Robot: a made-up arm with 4 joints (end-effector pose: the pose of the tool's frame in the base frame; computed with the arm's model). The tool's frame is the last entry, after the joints. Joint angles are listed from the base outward.
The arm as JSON. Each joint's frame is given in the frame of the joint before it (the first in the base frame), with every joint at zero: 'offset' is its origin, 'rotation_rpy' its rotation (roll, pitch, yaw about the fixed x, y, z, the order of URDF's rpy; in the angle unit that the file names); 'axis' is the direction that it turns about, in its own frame. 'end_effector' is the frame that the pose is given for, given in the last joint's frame.
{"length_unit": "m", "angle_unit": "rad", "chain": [
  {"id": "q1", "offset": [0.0, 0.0, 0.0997], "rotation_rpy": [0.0, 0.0, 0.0], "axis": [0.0, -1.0, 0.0]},
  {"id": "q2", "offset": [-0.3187, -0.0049, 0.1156], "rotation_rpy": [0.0, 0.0, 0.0], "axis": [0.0, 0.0, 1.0]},
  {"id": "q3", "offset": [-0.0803, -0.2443, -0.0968], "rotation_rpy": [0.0, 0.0, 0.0], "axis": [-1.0, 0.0, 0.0]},
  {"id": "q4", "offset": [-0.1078, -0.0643, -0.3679], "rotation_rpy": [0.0, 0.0, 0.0], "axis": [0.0, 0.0, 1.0]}
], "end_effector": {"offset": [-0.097, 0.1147, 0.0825], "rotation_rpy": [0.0, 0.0, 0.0]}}
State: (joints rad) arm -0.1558 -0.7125 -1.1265 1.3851
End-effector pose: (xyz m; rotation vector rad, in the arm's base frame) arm -0.6184 0.1686 -0.0349 0.6088 -0.8467 0.5459
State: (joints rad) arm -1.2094 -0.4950 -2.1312 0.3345
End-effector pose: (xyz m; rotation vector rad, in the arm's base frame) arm -0.0438 0.1379 0.7270 1.4779 -0.0367 -1.1308
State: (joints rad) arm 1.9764 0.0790 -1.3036 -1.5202
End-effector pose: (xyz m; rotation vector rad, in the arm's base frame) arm 0.1758 0.0299 -0.2603 1.4986 -0.5799 0.1440
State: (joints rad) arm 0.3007 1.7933 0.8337 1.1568
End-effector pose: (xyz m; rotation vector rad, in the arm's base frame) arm 0.2848 -0.2124 0.0898 -1.5566 -0.4169 2.5383
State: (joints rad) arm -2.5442 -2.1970 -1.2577 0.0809
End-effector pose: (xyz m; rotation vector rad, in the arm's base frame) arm 0.0778 0.2098 0.1877 -1.3780 0.5089 -1.0149
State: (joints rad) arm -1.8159 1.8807 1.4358 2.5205
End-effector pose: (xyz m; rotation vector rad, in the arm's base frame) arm 0.1226 -0.0029 -0.2035 -0.2377 0.5533 -2.1567
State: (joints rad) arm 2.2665 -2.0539 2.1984 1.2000
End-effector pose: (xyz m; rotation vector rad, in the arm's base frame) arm 0.1247 0.4774 -0.4833 0.3856 0.0046 -0.0693
